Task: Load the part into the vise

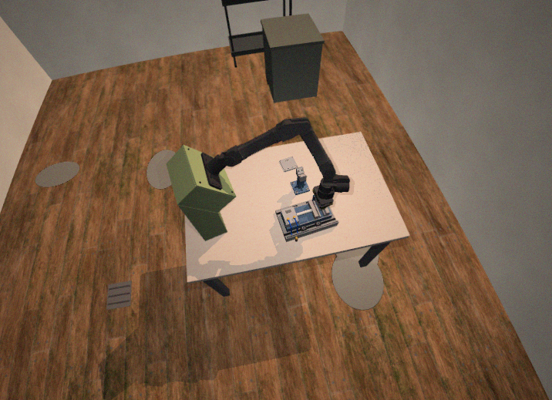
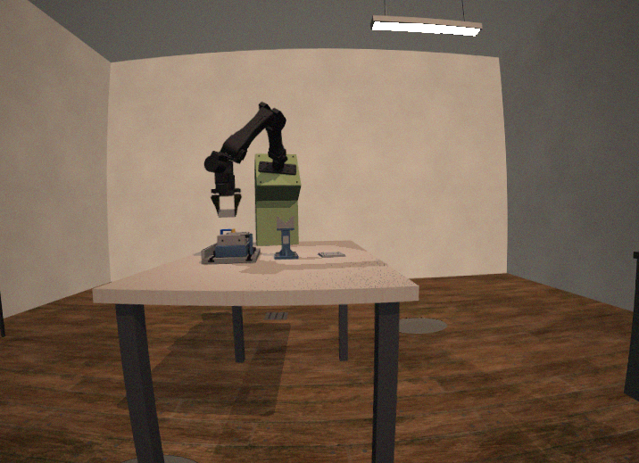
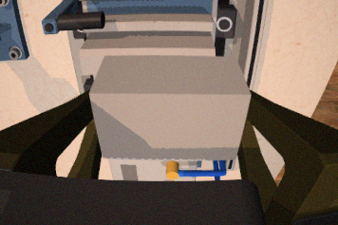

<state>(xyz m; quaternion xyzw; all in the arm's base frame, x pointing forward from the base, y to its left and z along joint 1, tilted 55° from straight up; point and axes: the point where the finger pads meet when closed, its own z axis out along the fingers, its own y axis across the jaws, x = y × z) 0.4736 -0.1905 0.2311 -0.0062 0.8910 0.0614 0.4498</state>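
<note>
Now: the moving jaw 10 cm below my hand, 3 cm behind it and 2 cm to the left of it. Also, from my hand: part 1 cm below; dark work stop rod 9 cm below, 7 cm to the left; grey jaw 10 cm below, 4 cm ahead, 2 cm to the left.
</note>
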